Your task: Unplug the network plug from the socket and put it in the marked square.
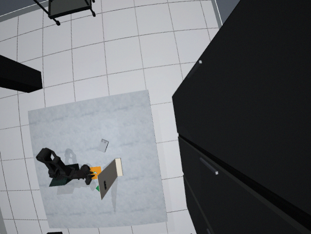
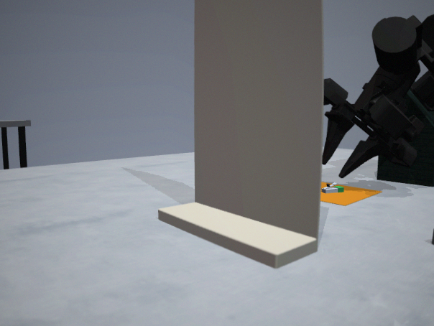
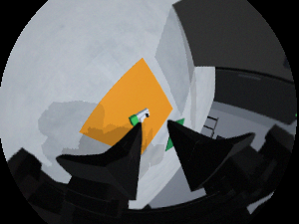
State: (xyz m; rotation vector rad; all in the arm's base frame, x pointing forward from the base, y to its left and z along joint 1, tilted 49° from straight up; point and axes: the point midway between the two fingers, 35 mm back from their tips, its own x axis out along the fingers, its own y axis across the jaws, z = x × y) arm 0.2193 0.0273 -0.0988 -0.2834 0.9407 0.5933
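Now: the network plug 30 mm below my gripper tip. Round my gripper tip: small green patch 20 mm ahead, 150 mm to the right, 30 mm below; grey panel 220 mm ahead, 10 mm to the left, 130 mm above; orange square 30 mm below.
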